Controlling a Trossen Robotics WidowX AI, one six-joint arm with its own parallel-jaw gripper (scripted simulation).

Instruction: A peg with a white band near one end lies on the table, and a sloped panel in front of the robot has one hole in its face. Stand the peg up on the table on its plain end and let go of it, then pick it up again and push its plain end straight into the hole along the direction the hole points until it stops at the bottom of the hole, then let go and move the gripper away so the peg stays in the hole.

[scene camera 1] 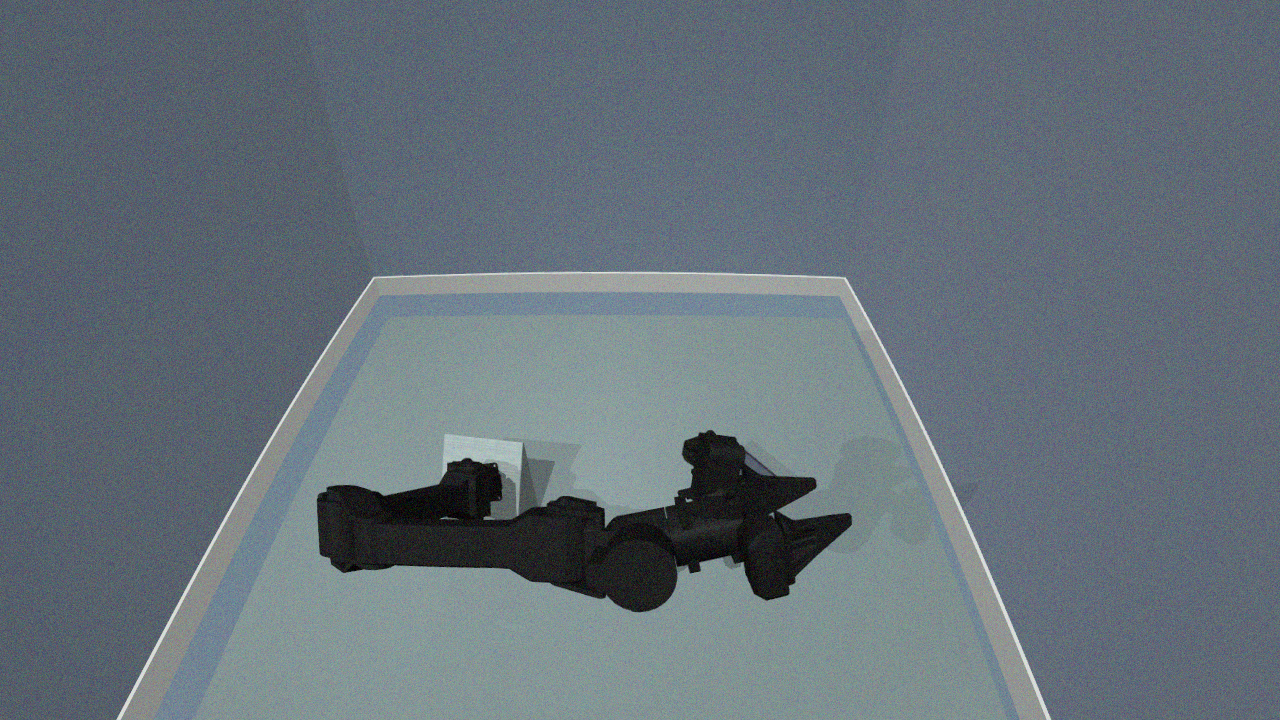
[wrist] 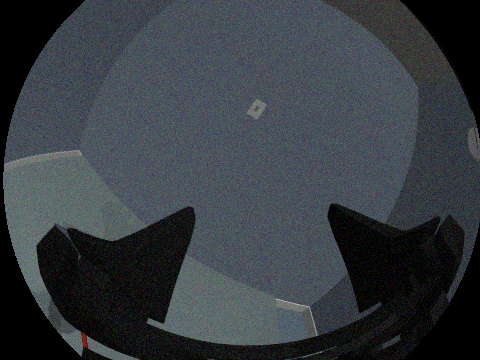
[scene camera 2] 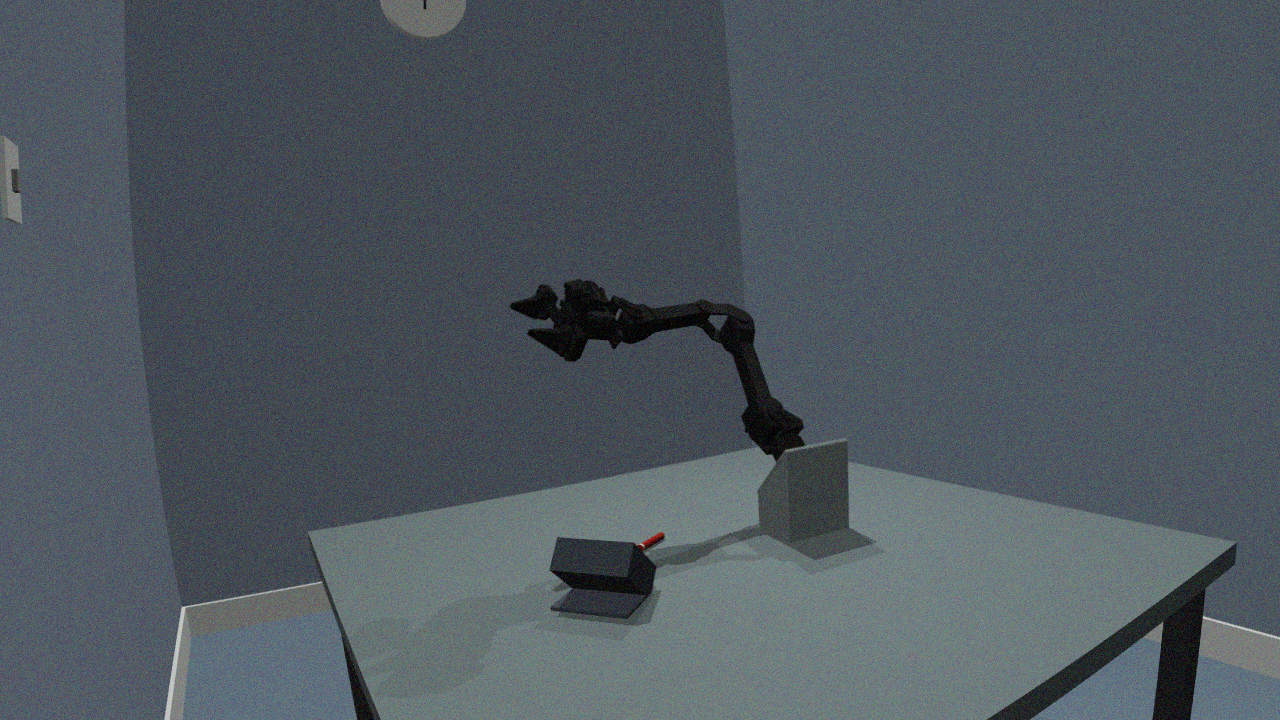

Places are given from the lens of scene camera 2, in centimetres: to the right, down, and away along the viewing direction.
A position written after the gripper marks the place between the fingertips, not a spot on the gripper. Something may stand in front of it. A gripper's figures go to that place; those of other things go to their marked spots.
gripper (scene camera 2: 519,318): -22, -8, 140
dark sloped panel (scene camera 2: 612,566): -4, 31, 111
